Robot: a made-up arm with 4 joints.
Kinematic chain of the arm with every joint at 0, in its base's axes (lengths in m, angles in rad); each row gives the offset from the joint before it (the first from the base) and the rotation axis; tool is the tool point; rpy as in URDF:
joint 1: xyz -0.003 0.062 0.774 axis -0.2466 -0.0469 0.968
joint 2: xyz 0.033 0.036 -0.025 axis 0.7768 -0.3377 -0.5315
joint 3: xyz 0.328 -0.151 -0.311 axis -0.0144 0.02 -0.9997
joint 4: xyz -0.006 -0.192 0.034 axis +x
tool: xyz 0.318 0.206 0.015 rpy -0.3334 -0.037 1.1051
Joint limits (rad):
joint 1: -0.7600..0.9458
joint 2: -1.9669..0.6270
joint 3: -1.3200..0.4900
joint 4: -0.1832..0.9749
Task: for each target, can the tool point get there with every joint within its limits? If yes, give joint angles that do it. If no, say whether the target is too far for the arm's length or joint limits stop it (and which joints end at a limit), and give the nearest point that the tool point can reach.
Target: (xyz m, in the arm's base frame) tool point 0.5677 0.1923 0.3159
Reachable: yes | joints 0.3766 -1.6598 0.1678 0.1614
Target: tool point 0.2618 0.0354 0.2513
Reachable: yes | joints -0.2518 -1.5795 -0.9619 0.3605
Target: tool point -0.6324 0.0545 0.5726
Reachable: no: joint limits stop it (at a limit: joint 1, joint 2, joint 3, joint 4) | nearest point -0.0279 -0.1255 0.2849 | short by 0.693 m
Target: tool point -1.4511 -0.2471 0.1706
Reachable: no: too far | nearest point -0.0279 -0.1255 0.2849 | short by 1.433 m
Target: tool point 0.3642 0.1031 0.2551
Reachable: yes | joints 0.0135 -1.4261 -0.7222 0.3070
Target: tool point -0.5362 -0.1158 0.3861
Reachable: no: joint limits stop it (at a limit: joint 1, joint 2, joint 3, joint 4) | nearest point -0.0279 -0.1255 0.2849 | short by 0.518 m
